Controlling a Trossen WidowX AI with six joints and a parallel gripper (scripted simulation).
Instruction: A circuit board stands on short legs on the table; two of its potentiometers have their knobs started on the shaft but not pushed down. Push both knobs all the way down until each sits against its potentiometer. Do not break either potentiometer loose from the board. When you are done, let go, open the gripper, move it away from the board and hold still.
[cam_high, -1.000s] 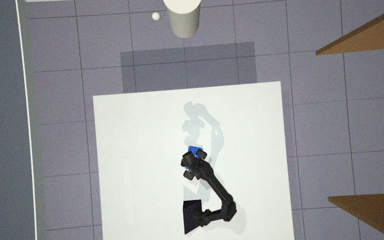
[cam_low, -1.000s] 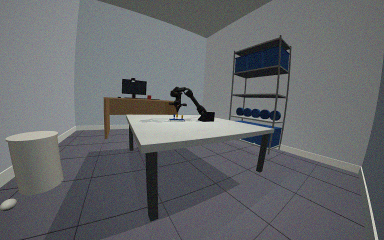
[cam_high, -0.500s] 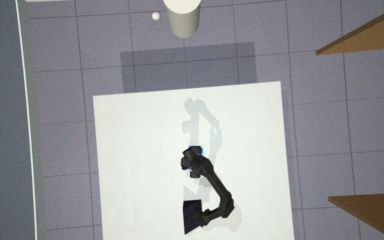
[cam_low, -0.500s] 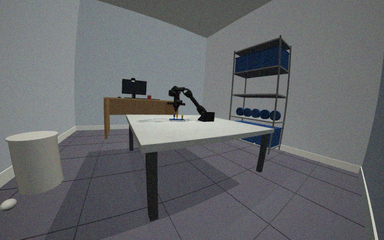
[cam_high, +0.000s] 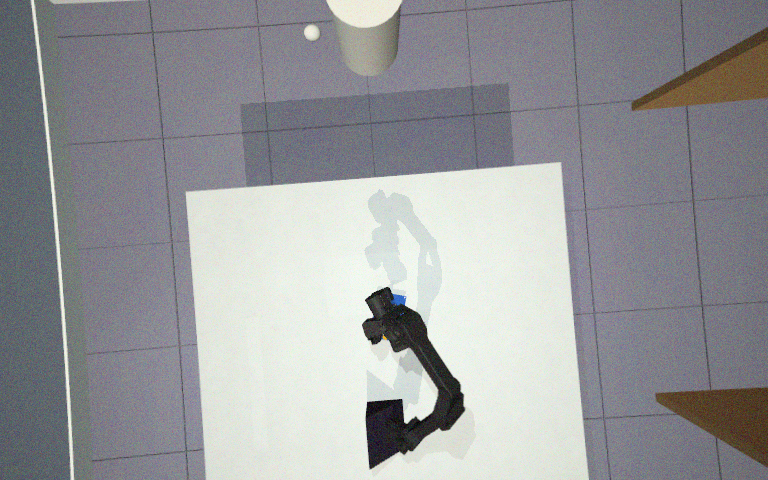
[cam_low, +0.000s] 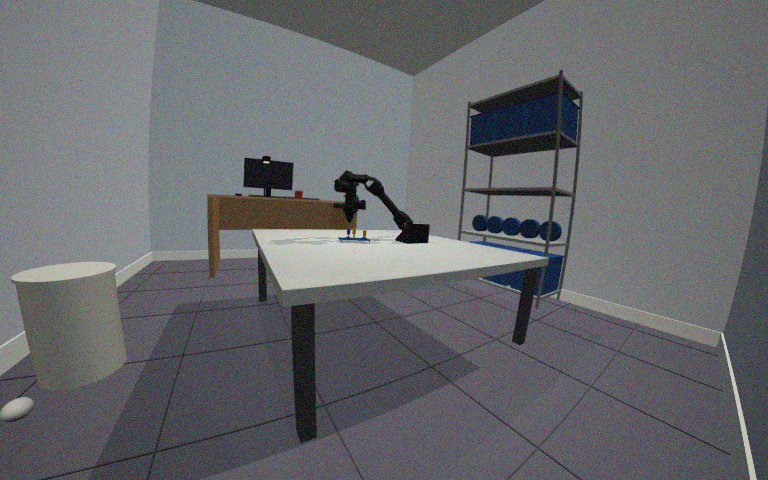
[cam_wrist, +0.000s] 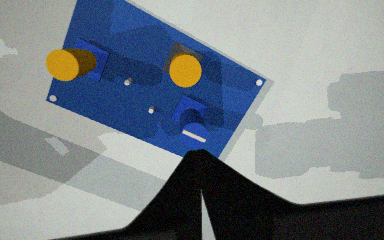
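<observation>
The blue knob is 40 mm below my gripper tip. The rest, counted from my gripper tip: orange knob (80 mm behind, 30 mm to the left, 60 mm below).
</observation>
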